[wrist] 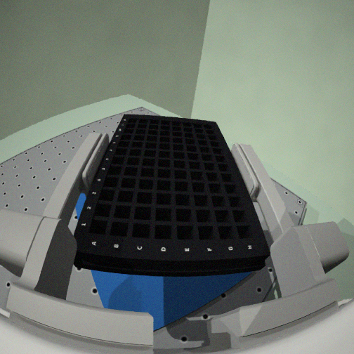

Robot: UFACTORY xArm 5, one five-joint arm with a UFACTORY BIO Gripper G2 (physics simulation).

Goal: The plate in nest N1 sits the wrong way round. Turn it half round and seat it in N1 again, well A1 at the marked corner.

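Note:
A black well plate [167, 180] with white row letters A to H along its near edge and numbers up its left side fills the middle of the wrist view. The A and 1 labels are at its near left corner. My gripper [171, 167] is shut on the plate, one finger pad at each long side, and holds it above the perforated board. A blue nest [134, 299] shows below the plate, partly hidden by it; its marked corner cannot be made out, and which nest it is I cannot tell.
The grey perforated board [37, 172] spreads below and to the left, and its right corner shows beyond the right finger. A pale green floor or wall lies past its edges, with a darker green area at the upper left.

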